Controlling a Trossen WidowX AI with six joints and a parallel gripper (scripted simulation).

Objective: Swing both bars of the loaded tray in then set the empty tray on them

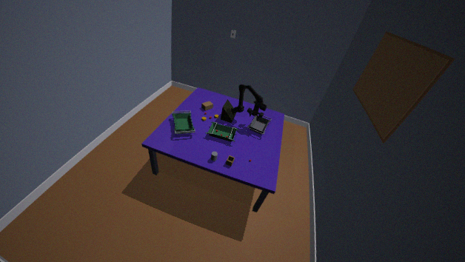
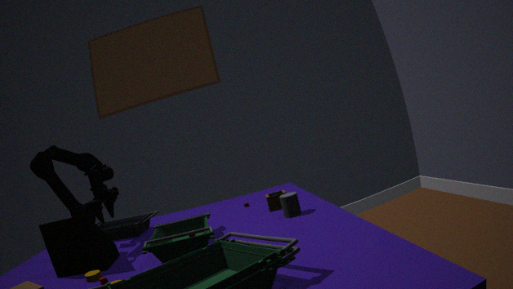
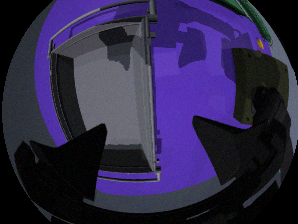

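My gripper tip is 80 mm to the right of the grey tray, 50 mm above it and 20 mm short of it. Round my gripper tip: tan block: 590 mm to the right, 120 mm behind, 60 mm below; then red block: 590 mm ahead, 90 mm below, 20 mm to the left.
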